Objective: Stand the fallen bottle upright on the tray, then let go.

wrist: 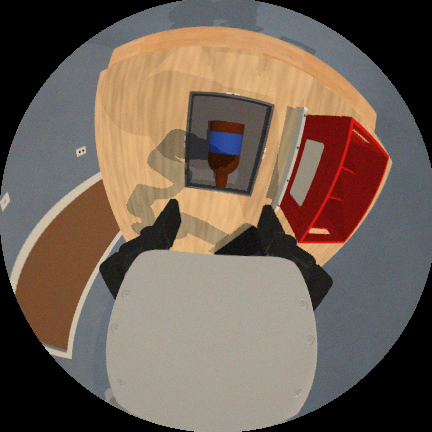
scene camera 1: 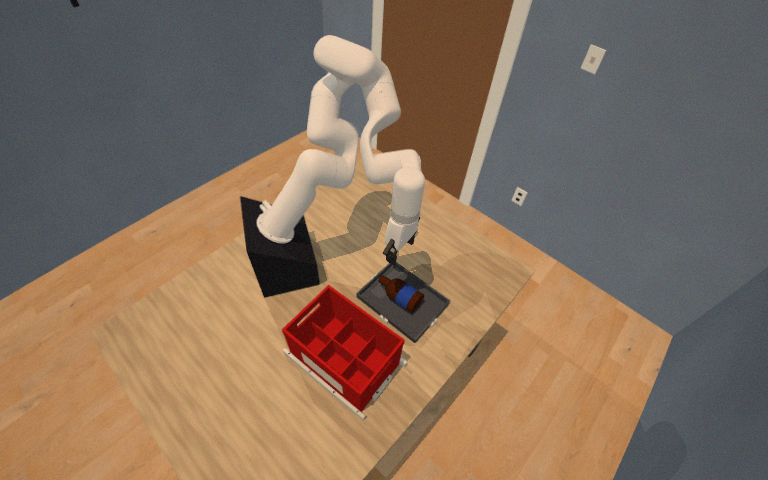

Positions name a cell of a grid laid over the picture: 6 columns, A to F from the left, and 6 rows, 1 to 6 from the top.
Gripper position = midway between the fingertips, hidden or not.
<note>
I see my gripper (scene camera 1: D4) and a pale rail (wrist: E2).
My gripper shows as well in the wrist view (wrist: D3).
</note>
